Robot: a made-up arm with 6 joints.
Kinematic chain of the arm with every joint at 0, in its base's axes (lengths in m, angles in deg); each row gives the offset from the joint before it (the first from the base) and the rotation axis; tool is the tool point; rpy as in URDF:
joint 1: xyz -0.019 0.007 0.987 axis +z
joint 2: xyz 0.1 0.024 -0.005 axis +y
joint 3: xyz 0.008 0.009 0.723 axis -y
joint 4: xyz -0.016 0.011 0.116 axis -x
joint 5: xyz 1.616 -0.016 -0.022 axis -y
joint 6: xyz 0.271 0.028 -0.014 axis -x
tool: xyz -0.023 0.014 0.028 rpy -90 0 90
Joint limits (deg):
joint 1: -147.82..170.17
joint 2: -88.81..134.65
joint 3: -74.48..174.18
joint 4: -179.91..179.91
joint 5: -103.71..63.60
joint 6: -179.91..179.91
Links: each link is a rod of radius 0.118 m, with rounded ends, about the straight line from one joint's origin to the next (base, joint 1, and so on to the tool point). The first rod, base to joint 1, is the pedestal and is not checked.
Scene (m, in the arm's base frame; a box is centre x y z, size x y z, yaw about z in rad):
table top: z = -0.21
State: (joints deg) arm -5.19 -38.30 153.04 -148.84 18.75 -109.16
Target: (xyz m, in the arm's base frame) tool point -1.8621 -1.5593 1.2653
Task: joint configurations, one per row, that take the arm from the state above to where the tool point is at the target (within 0.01 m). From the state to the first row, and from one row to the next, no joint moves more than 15 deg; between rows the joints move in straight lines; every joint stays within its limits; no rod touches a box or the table.
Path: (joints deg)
1: -20.04 -28.45 141.12 -148.48 22.25 -108.72
2: -34.89 -18.59 129.20 -148.11 25.75 -108.28
3: -49.75 -8.74 117.28 -147.75 29.25 -107.84
4: -64.60 1.11 105.36 -147.38 32.75 -107.40
5: -79.45 10.97 93.44 -147.02 36.25 -106.96
6: -94.30 20.82 81.52 -146.66 39.74 -106.52
7: -109.15 30.67 69.60 -146.29 43.24 -106.07
8: -124.00 40.52 57.68 -145.93 46.74 -105.63
9: -138.86 50.38 45.76 -145.56 50.24 -105.19

